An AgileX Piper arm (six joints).
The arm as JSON. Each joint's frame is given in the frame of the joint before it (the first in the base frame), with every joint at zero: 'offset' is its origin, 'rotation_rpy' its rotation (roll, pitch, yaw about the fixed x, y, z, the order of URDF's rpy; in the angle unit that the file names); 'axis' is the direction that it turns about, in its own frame. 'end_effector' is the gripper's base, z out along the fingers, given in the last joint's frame.
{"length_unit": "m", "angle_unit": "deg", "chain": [
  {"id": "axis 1", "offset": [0.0, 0.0, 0.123], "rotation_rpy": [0.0, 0.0, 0.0], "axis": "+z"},
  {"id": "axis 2", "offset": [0.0, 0.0, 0.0], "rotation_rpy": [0.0, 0.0, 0.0], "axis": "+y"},
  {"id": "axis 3", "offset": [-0.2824, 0.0, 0.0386], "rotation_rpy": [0.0, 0.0, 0.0], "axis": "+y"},
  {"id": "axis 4", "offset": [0.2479, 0.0, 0.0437], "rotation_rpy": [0.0, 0.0, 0.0], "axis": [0.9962, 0.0, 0.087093]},
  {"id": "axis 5", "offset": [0.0, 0.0, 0.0], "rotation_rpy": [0.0, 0.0, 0.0], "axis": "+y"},
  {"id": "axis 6", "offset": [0.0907, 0.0, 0.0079], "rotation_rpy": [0.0, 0.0, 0.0], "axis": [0.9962, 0.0, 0.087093]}
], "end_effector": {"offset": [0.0, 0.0, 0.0], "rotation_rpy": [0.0, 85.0, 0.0]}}
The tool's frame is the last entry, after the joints.
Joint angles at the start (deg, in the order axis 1, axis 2, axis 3, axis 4, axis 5, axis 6):
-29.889, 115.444, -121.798, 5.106, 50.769, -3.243
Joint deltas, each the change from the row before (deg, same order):
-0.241, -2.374, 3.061, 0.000, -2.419, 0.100
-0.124, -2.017, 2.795, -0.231, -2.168, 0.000
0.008, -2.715, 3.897, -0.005, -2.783, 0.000
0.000, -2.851, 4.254, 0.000, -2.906, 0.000
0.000, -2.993, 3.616, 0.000, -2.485, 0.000
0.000, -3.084, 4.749, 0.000, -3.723, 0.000
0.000, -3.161, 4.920, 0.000, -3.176, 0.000
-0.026, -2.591, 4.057, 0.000, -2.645, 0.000
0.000, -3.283, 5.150, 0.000, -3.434, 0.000
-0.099, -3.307, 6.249, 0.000, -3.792, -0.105
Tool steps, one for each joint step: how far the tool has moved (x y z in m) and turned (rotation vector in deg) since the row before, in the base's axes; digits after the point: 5 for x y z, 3 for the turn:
-0.00752, 0.00183, 0.00551, -0.755, -1.545, -0.514
-0.00631, 0.00198, 0.00343, -0.862, -1.097, -0.351
-0.00807, 0.00446, 0.00326, -0.773, -1.391, -0.226
-0.00892, 0.00486, 0.00189, -0.722, -1.307, -0.244
-0.01021, 0.00566, 0.00534, -0.911, -1.614, -0.209
-0.01013, 0.00544, 0.00055, -1.002, -1.782, -0.314
-0.01127, 0.00615, -0.00144, -0.691, -1.224, -0.269
-0.00963, 0.00505, -0.00189, -0.581, -1.015, -0.250
-0.01244, 0.00678, -0.00316, -0.780, -1.345, -0.291
-0.01350, 0.00662, -0.00983, -0.514, -0.672, -0.377

